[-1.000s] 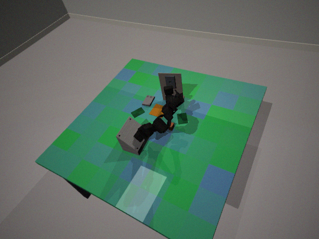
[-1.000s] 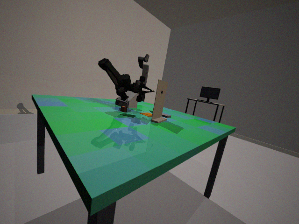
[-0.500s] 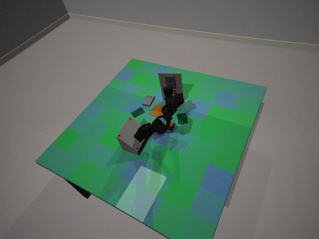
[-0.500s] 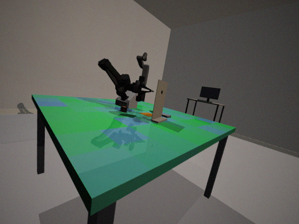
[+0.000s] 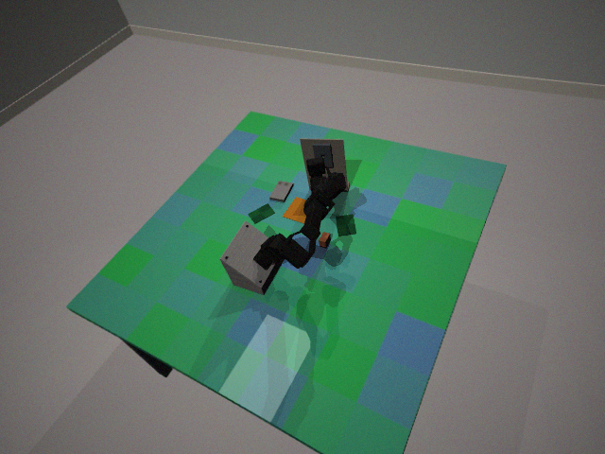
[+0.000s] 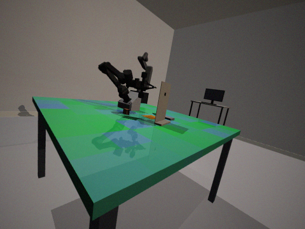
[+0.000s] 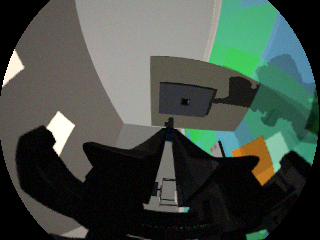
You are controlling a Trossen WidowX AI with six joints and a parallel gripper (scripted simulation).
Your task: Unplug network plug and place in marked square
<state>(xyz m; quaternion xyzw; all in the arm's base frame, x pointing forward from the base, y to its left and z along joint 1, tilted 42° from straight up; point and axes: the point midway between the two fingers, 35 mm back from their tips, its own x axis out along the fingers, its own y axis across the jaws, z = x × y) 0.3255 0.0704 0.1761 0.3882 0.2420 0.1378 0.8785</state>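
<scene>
Right now my gripper tip is 5 cm past the orange marked square, 8 cm to the right of it and 24 cm above it. Also, from my gripper tip: grey block 1 cm ahead, 21 cm to the left, 23 cm below; then upright panel 10 cm ahead, 3 cm to the left, 11 cm below.
</scene>
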